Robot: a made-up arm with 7 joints.
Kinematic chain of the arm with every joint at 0, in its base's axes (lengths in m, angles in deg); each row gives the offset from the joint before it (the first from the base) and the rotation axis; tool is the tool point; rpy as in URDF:
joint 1: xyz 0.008 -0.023 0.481 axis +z
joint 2: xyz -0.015 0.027 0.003 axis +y
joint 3: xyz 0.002 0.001 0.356 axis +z
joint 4: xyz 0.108 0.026 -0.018 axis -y
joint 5: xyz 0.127 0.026 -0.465 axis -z
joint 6: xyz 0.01 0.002 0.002 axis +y
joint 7: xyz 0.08 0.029 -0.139 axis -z
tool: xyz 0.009 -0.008 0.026 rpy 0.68 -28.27 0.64
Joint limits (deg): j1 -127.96..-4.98 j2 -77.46..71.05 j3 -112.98..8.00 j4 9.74..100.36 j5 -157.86..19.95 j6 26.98..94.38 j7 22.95..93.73
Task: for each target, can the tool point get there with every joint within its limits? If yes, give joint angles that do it. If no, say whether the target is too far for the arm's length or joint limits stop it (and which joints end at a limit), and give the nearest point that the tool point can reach.
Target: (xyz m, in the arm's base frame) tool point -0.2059 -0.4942 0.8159
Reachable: yes | joints -110.32 -29.95 -8.51 47.56 -119.09 44.50 75.70
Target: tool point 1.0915 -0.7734 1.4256
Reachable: no: too far | nearest point 0.6103 -0.4401 1.0122 | short by 0.717 m
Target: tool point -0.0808 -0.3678 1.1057
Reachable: yes | joints -39.50 -56.51 -33.10 67.59 -72.51 48.24 43.02
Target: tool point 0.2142 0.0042 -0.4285
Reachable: no: joint limits stop it (at a limit: joint 1, joint 2, joint 6, joint 7) | nearest point 0.2582 -0.0045 -0.1306 | short by 0.301 m
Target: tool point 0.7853 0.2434 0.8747
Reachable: no: joint limits stop it (at a limit: joint 1, joint 3, joint 6, joint 7) | nearest point 0.7646 0.1287 0.8693 | short by 0.117 m
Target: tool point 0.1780 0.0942 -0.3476
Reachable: no: joint limits stop it (at a limit: joint 1, joint 2, joint 6, joint 7) | nearest point 0.2250 0.0654 -0.1193 | short by 0.235 m
